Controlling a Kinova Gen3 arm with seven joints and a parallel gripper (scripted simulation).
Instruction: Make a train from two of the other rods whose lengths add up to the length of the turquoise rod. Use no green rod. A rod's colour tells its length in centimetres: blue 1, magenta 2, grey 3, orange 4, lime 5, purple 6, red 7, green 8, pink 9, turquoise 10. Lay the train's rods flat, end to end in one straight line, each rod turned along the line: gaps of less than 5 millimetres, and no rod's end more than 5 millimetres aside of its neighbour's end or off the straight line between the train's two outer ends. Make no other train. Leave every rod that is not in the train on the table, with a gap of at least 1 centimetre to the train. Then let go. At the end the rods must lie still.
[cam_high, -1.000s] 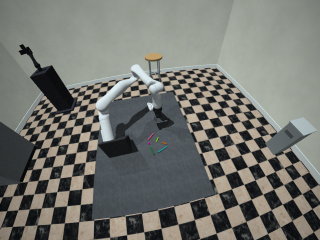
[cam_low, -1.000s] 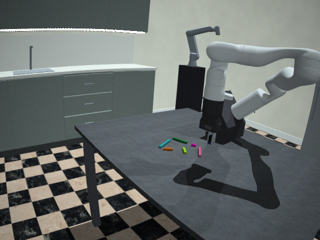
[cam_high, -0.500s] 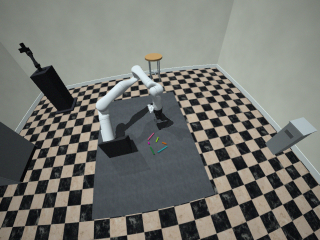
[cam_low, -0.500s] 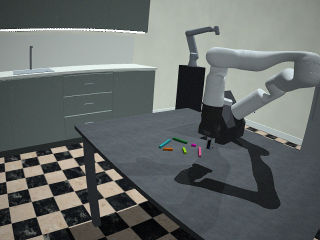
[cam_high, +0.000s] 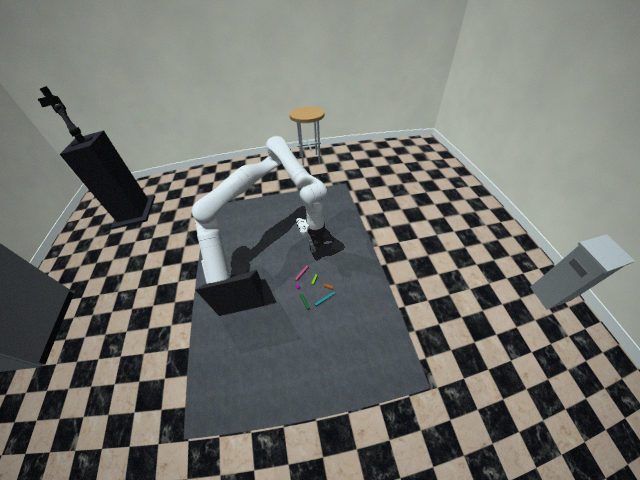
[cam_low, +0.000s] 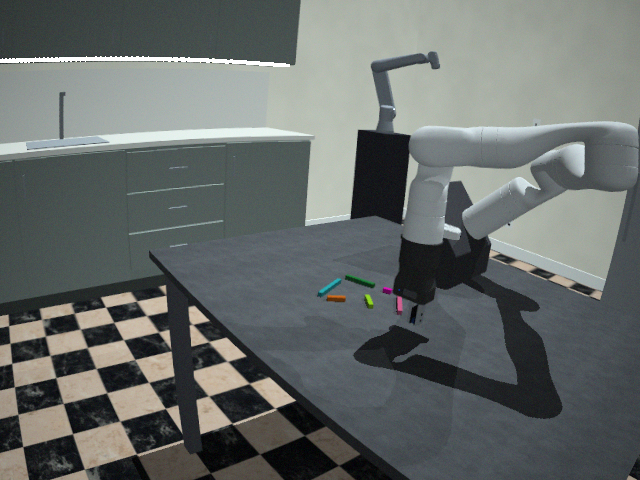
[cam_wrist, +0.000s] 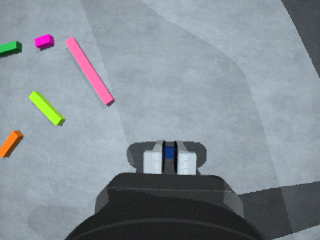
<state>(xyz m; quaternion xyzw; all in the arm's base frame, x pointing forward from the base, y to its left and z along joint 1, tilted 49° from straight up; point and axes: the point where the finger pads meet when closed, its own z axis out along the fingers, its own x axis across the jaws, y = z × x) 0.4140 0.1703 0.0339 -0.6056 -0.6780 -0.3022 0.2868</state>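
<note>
The pink rod lies 100 mm to the right of my hand, 80 mm behind it and 40 mm below it. Also, from my hand: lime rod 150 mm to the right, 40 mm below, 30 mm behind; small blue rod 10 mm below; magenta rod 170 mm to the right, 110 mm behind, 40 mm below.
</note>
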